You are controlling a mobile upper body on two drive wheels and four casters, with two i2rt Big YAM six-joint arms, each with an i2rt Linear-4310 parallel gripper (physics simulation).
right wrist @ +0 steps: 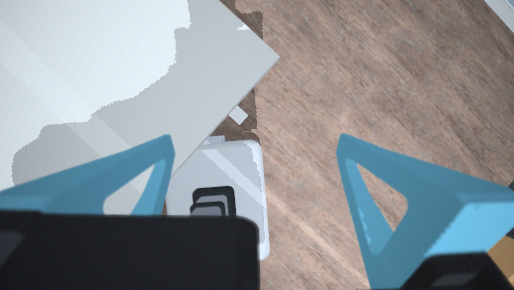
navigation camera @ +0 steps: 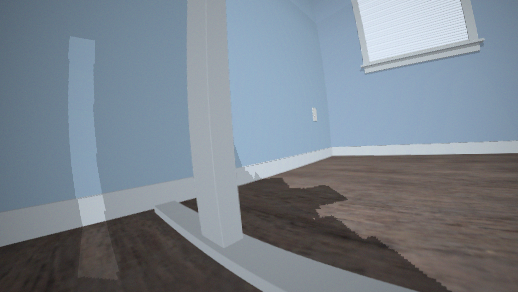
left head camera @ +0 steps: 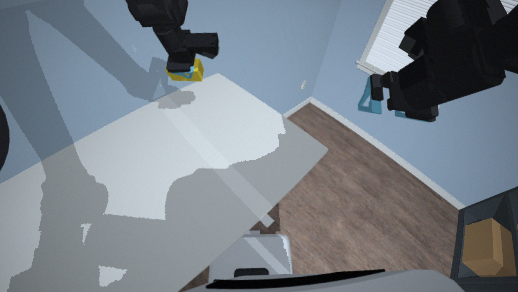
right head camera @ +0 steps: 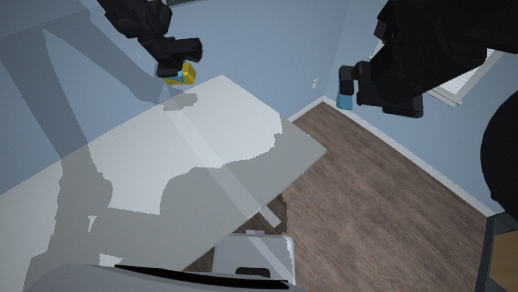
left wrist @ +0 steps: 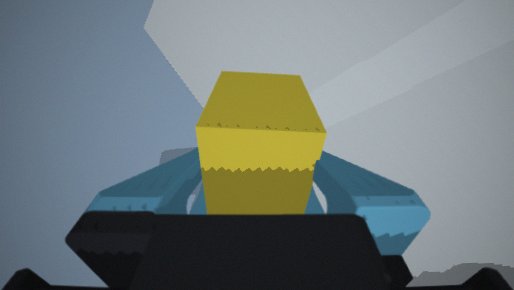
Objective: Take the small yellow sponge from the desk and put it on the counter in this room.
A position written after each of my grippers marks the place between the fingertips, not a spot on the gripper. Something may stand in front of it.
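Note:
From the left wrist I can see my left gripper [left wrist: 256, 144], a small yellow sponge [left wrist: 259, 136] and a white desk [left wrist: 413, 98]. The right head camera gives me my right gripper [right head camera: 360, 106], the white desk [right head camera: 160, 190] and a window with blinds [right head camera: 451, 92]. With the left head camera it's the desk [left head camera: 165, 190] again, plus my right gripper [left head camera: 377, 110]. My right gripper [right wrist: 255, 143] is also there from the right wrist, along with the desk [right wrist: 86, 86], but the small yellow sponge is out of frame in the right wrist view. The navigation camera has the desk [navigation camera: 216, 229] as well, and the sponge is out of frame in the navigation camera view.

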